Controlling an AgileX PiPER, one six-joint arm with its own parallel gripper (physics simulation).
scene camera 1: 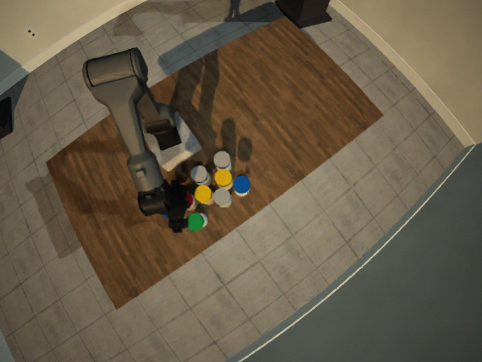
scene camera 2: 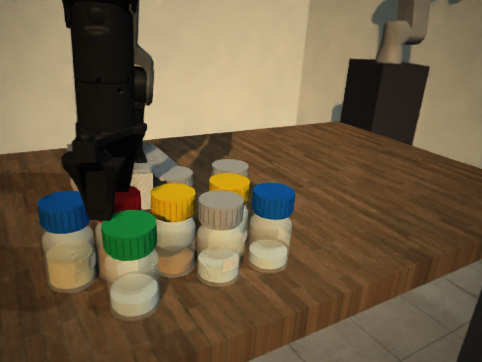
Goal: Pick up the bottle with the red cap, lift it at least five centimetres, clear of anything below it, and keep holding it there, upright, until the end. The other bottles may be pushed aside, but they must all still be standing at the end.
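Note:
The red-capped bottle [scene camera 1: 189, 200] [scene camera 2: 128, 198] stands upright on the wooden table [scene camera 1: 300, 100] [scene camera 2: 320, 190], among the other bottles. Its cap is partly covered by the gripper in both views, and its body is largely behind the green-capped bottle in scene camera 2. My gripper [scene camera 1: 182, 206] [scene camera 2: 101, 214] points down at the red cap, with the near finger in front of the cap's left part in scene camera 2. The fingers look spread apart and open; the far finger is hidden there.
The green-capped bottle [scene camera 1: 195, 221] [scene camera 2: 129, 234] stands close to the near finger. A blue-capped bottle [scene camera 2: 64, 212] is at the left. A yellow-capped bottle [scene camera 1: 203, 194] [scene camera 2: 173, 202] stands right of the red one. Several more bottles stand beyond, upright. A pale block [scene camera 1: 189, 135] lies behind.

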